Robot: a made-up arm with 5 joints.
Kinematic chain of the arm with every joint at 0, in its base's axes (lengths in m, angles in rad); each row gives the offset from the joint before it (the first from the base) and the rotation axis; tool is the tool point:
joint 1: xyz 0 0 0.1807 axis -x
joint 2: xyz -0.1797 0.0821 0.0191 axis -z
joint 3: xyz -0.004 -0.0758 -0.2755 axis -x
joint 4: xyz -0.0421 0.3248 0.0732 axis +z
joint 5: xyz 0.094 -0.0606 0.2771 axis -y
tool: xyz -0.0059 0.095 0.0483
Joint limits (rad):
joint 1: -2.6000..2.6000
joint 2: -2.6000..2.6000
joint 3: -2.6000..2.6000
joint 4: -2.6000..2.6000
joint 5: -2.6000..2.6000
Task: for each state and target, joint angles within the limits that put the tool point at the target. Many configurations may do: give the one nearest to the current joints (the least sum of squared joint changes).
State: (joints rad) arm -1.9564 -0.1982 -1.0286 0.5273 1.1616
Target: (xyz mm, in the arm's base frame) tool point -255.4 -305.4 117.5
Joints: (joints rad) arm -2.4862 -0.3413 -0.3862 0.7379 0.9141
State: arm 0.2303 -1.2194 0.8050 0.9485 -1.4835
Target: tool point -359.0 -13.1 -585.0
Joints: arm 0.4243 -0.7918 1.5646 0.7758 -1.5749
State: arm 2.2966 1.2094 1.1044 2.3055 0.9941
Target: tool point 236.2 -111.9 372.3
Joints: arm 2.5366 2.0521 0.7660 2.4458 1.1370
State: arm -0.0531 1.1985 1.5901 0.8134 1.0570
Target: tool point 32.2 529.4 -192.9
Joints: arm -0.2539 0.6668 1.2272 0.8635 1.1741
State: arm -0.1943 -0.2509 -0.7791 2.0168 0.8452
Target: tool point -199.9 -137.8 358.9
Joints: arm -0.3872 -0.6542 -0.7898 2.6000 1.4350
